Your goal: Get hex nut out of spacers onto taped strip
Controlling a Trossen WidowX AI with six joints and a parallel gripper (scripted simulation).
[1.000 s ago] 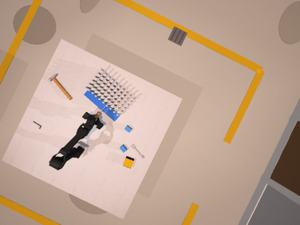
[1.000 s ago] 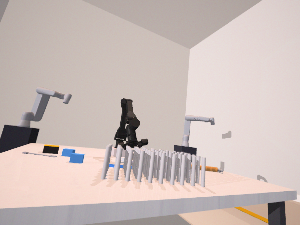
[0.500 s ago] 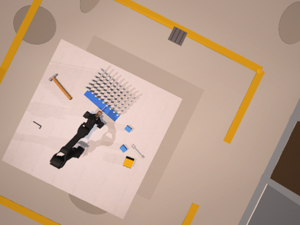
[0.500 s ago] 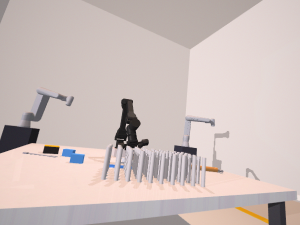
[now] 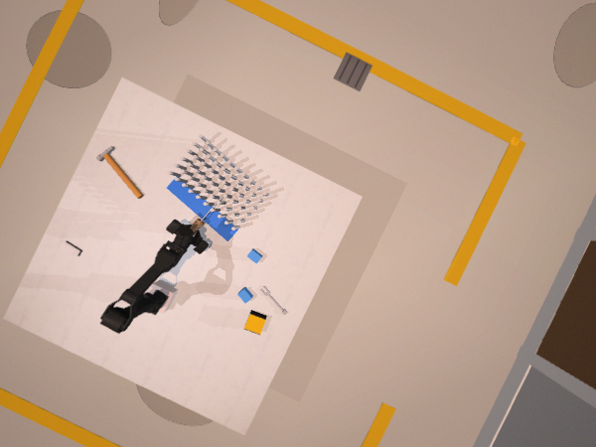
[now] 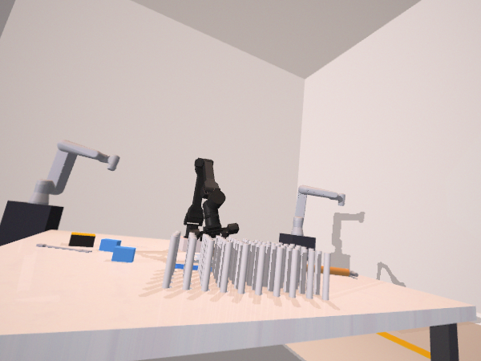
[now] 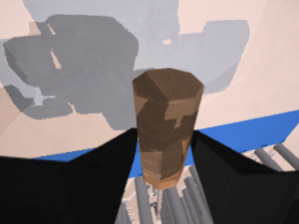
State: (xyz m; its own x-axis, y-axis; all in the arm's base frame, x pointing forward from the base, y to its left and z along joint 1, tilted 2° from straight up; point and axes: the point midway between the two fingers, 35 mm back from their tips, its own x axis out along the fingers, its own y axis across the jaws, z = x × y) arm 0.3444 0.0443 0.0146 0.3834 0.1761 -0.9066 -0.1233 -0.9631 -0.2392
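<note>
Now: gripper tip 90 mm short of the blue taped strip, 30 mm to the right of it and 40 mm above it. The rest, counted from my gripper tip: screwdriver 100 mm ahead, 10 mm to the right; then black hex key 410 mm behind, 420 mm to the left, 30 mm below; then grey wrench 90 mm behind, 510 mm to the right, 30 mm below.
</note>
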